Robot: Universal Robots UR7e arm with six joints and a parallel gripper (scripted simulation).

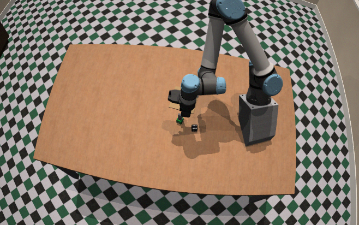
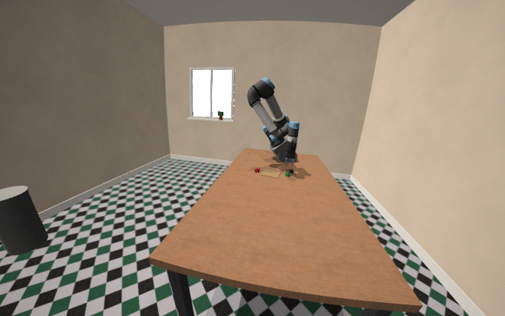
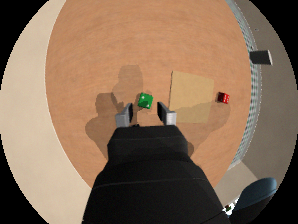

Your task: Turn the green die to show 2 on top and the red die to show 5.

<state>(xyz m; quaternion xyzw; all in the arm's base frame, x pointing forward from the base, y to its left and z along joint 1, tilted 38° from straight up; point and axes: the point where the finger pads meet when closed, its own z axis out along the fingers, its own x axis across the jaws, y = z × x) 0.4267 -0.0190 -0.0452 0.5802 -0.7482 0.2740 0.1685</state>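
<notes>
My gripper is now 9 cm above the green die. Round my hand: black die: 9 cm below, 7 cm behind, 5 cm to the left; tan mat: 13 cm to the right, 10 cm below, 4 cm behind; red die: 24 cm to the right, 9 cm below, 6 cm behind.
</notes>
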